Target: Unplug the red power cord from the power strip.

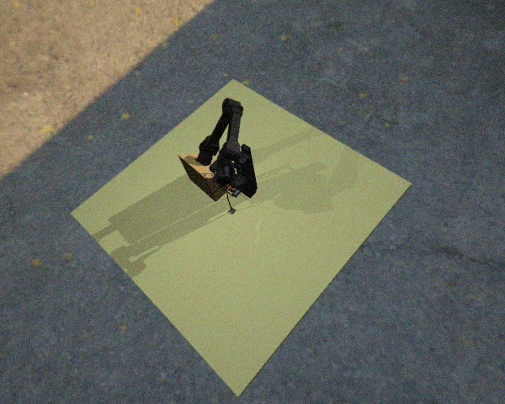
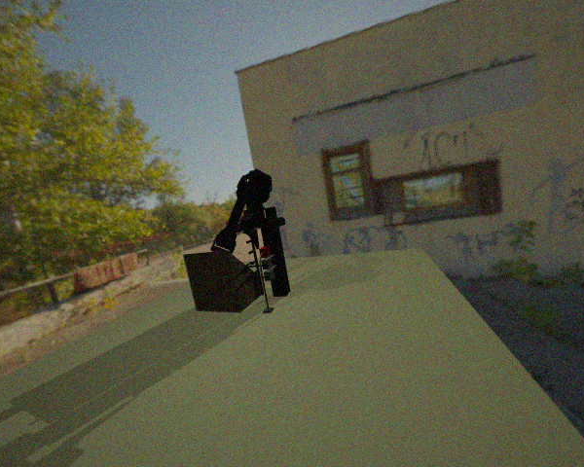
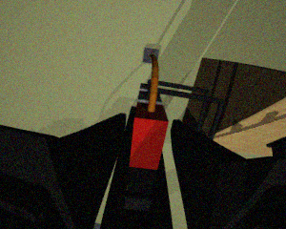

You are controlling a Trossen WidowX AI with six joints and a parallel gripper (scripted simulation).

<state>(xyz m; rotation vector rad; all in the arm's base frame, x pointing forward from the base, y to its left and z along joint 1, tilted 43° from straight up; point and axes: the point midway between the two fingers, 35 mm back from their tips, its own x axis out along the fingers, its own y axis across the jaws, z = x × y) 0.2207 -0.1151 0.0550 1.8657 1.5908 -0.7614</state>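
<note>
Right now my gripper tip is 40 mm to the right of the red plug and 10 mm above it.
</note>
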